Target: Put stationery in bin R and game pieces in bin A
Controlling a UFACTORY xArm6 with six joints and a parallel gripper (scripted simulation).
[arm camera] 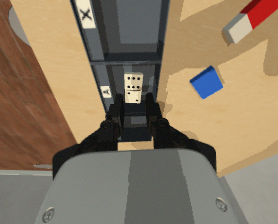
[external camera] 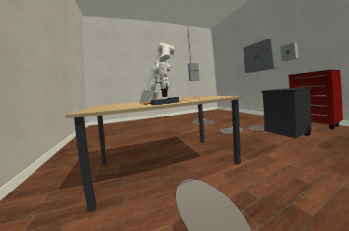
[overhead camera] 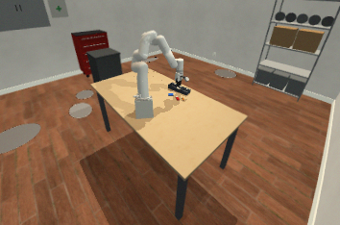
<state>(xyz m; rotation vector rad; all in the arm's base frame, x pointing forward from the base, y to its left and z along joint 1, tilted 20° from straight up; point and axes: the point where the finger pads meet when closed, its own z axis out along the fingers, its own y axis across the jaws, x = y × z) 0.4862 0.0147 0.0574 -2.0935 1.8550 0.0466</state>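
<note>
The white piece lies 5 cm below my hand. From my hand the other things lie so: green die (6 cm below); red horseshoe magnet (13 cm behind, 10 cm to the right, 7 cm below); blue block (13 cm behind, 1 cm to the right, 8 cm below).
</note>
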